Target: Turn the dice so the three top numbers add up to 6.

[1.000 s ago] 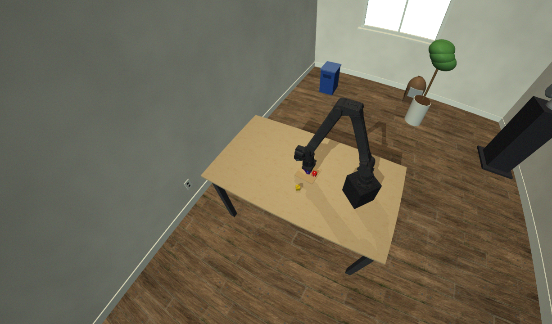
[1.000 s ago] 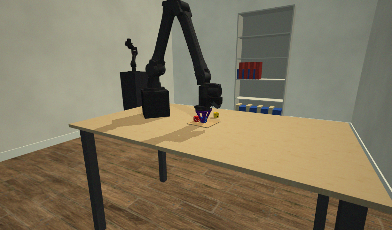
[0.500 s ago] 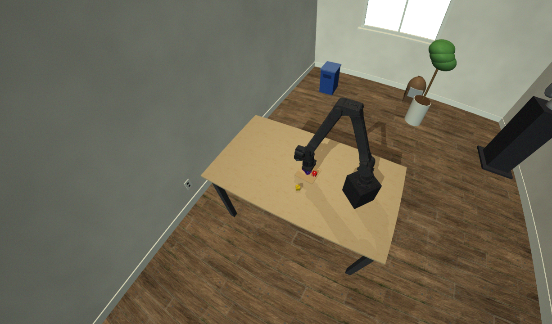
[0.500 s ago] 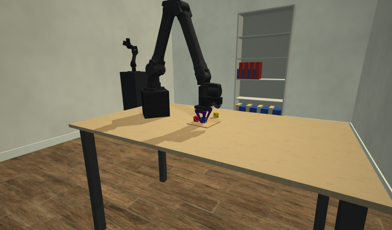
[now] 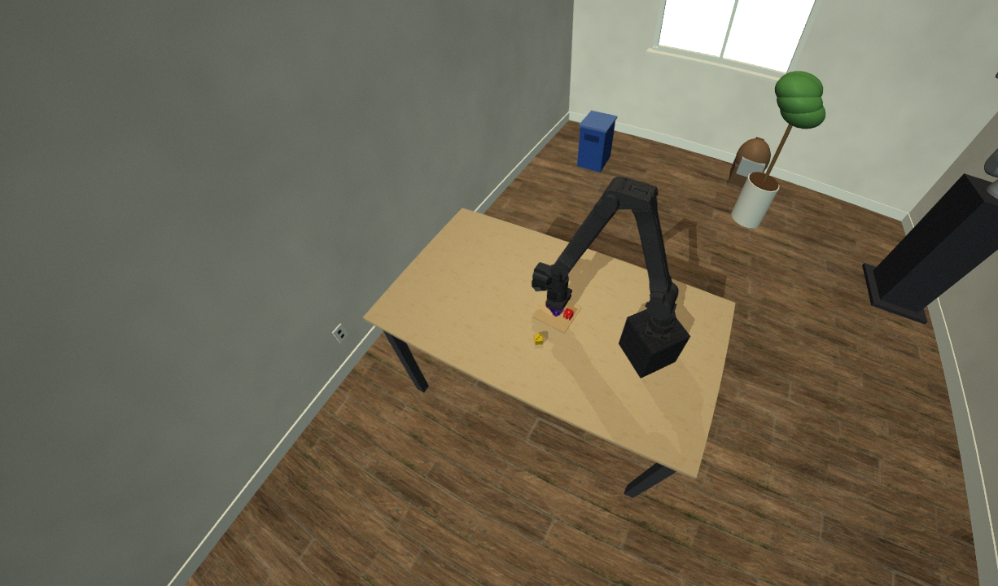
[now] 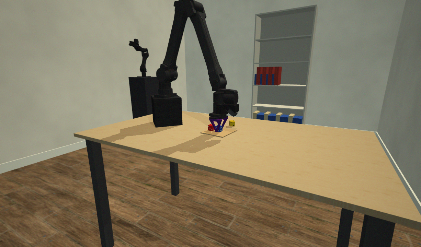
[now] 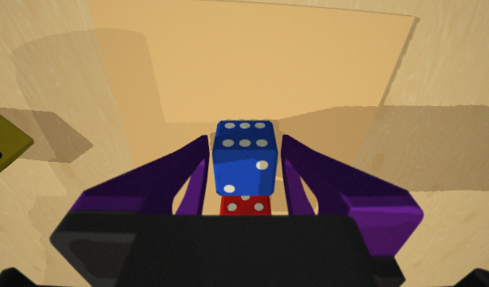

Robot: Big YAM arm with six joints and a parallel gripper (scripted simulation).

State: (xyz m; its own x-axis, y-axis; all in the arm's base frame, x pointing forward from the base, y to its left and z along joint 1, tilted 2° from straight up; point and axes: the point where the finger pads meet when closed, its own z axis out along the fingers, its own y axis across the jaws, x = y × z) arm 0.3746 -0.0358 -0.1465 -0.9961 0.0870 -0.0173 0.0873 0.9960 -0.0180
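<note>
Now: the blue die right at my hand. From my hand the other things lie so: red die (5 cm behind); then yellow die (15 cm to the left, 2 cm ahead); then tan mat (1 cm below).
</note>
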